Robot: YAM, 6 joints.
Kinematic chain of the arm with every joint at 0, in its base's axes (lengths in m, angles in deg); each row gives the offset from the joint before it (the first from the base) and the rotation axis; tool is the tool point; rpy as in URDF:
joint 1: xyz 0 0 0.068 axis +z
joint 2: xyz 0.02 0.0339 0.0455 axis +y
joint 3: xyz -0.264 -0.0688 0 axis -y
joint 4: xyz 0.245 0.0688 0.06 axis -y
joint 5: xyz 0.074 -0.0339 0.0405 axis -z
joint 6: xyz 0.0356 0 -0.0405 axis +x
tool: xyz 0 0 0 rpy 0 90 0
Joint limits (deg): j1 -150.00..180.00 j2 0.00..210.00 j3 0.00..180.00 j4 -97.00..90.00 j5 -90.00..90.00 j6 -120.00..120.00
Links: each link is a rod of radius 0.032 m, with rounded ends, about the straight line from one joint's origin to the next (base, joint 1, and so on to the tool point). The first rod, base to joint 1, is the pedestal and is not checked.
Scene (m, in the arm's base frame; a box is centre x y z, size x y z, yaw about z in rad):
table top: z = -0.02
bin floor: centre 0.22 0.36 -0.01 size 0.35 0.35 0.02 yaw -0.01
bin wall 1: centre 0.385 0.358 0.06 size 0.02 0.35 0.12 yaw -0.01
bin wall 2: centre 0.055 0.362 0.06 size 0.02 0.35 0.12 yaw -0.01
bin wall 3: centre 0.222 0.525 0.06 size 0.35 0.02 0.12 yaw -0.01
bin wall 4: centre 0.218 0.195 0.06 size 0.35 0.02 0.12 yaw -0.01
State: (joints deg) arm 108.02 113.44 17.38 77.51 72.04 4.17
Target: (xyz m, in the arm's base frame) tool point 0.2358 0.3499 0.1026
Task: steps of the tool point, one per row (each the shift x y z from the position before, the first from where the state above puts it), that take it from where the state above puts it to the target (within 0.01 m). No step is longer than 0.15 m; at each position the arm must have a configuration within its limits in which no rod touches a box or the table.
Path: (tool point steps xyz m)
1: -0.0192 0.0499 0.0551
2: -0.0143 0.0319 0.0768
3: -0.0064 0.0073 0.0915
4: 0.0040 -0.0212 0.0970
5: 0.0159 -0.0504 0.0922
6: 0.0481 0.0705 -0.0587
7: 0.0750 0.0436 -0.0687
8: 0.0884 0.0085 -0.0746
9: 0.0861 -0.0283 -0.0769
10: 0.0000 0.0000 -0.1098

